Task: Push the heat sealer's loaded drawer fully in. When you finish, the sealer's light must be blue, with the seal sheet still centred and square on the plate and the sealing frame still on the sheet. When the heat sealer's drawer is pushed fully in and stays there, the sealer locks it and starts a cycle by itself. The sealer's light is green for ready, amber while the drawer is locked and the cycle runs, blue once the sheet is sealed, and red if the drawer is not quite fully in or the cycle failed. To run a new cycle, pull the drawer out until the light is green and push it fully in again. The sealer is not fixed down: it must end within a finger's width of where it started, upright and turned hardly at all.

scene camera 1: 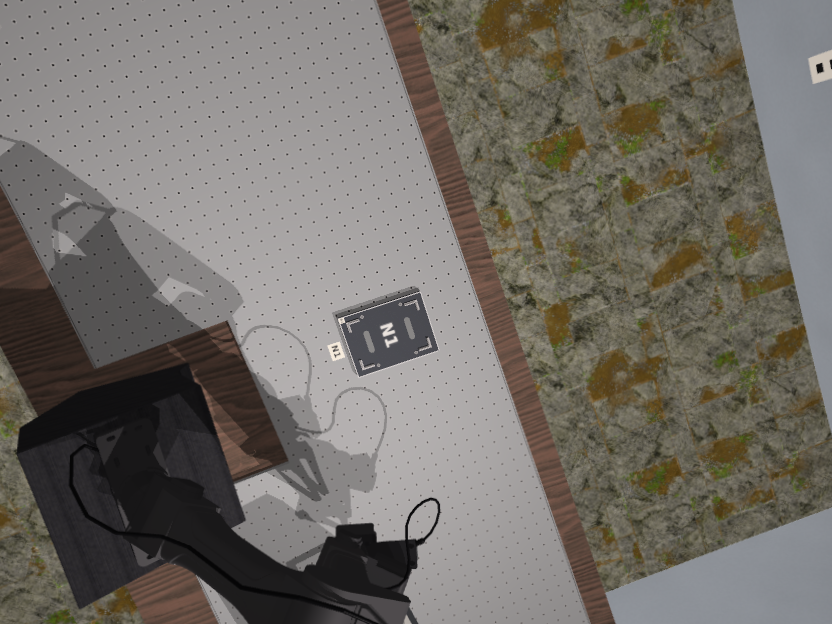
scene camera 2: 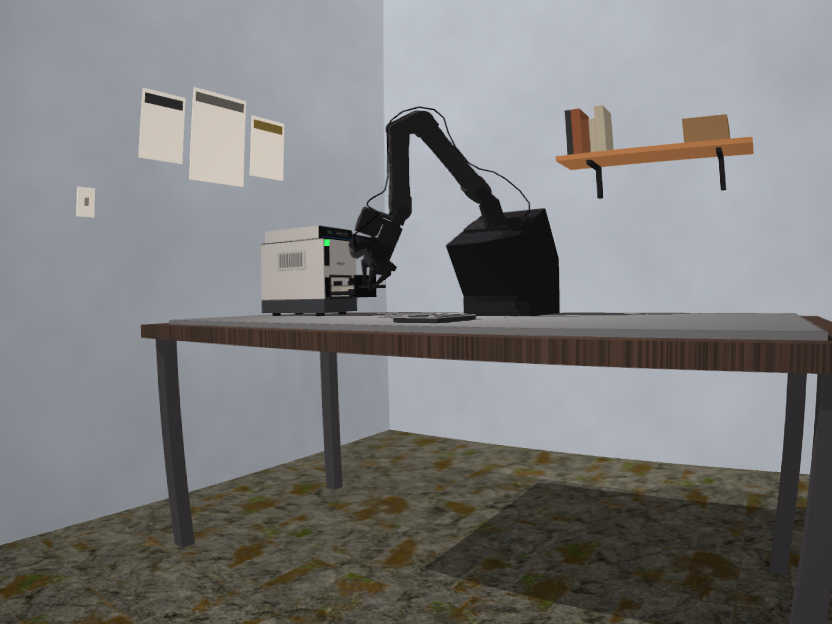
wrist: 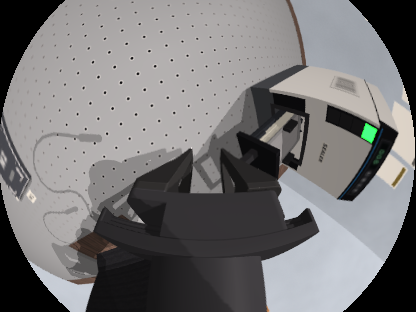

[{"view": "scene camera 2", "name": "gripper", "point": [367,288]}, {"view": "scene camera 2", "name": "heat sealer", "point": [298,266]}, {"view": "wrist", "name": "gripper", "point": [206,153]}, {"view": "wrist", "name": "heat sealer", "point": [348,130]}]
